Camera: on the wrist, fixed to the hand. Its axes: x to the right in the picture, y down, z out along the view.
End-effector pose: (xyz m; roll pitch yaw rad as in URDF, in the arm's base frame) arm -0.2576 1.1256 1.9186 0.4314 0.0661 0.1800
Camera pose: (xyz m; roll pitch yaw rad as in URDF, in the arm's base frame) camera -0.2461 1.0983 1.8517 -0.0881 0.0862 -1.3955
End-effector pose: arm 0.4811 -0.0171 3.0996 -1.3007 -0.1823 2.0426
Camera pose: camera 0.5337 0.0137 3.1401 1.9370 -1.3748 -1.4939
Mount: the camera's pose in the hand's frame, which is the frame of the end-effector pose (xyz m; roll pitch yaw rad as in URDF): 0.0108 -0.0540 -0.0482 -0.0222 -0.3451 -1.5697
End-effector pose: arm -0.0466 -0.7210 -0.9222 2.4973 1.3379 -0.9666
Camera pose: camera 0.0175 -0.6870 -0.9313 -1.7222 0.1951 1.5808
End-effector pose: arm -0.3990 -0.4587 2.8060 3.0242 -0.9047 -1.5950
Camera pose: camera -0.3391 -0.4342 2.8402 2.1618 0.2785 -0.3984
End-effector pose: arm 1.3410 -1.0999 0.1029 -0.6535 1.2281 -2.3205
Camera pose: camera 1.2892 -1.0496 0.0909 -1.4018 -0.2854 -2.9201
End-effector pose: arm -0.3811 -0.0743 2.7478 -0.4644 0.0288 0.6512
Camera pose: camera -0.3306 -0.1237 2.7286 -0.0646 -0.8090 -0.8879
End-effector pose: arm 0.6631 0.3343 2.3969 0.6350 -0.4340 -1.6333
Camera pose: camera 0.6458 0.2957 2.3372 0.4289 0.2619 -3.0783
